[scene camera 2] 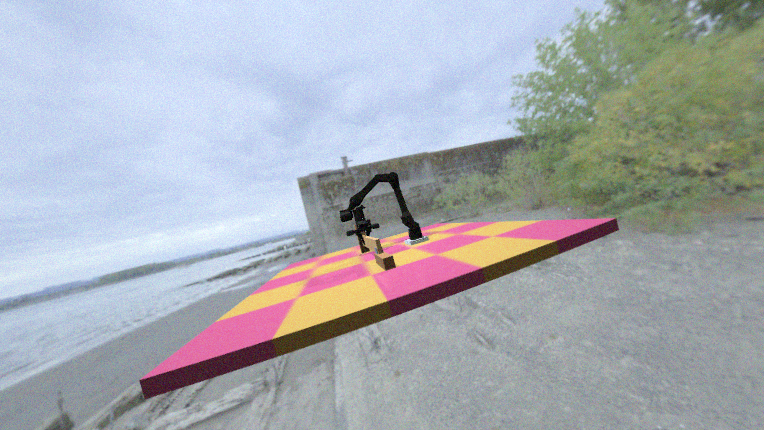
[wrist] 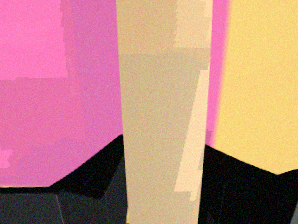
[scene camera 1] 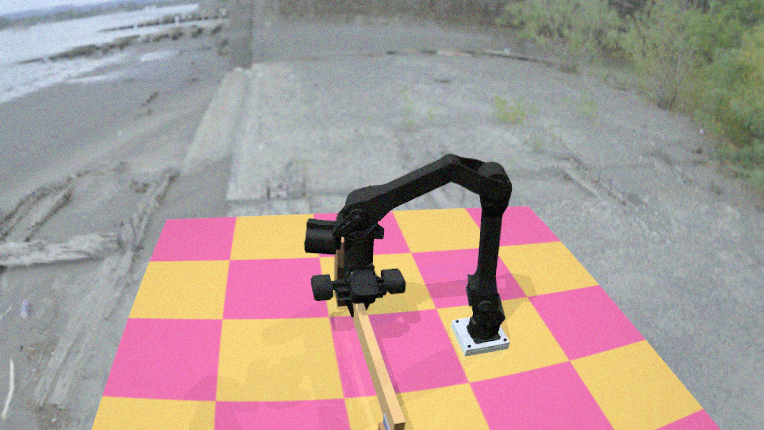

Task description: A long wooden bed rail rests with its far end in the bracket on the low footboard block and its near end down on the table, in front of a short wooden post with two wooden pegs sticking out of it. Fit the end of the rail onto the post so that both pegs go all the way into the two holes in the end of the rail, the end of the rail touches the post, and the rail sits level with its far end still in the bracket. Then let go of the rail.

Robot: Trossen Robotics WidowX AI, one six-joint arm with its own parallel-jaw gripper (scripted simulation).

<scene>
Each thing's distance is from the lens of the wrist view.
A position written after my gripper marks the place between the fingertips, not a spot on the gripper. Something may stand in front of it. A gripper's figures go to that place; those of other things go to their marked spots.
my gripper (wrist: 149, 142): 10 cm
long wooden rail (wrist: 164, 59): 4 cm
</scene>
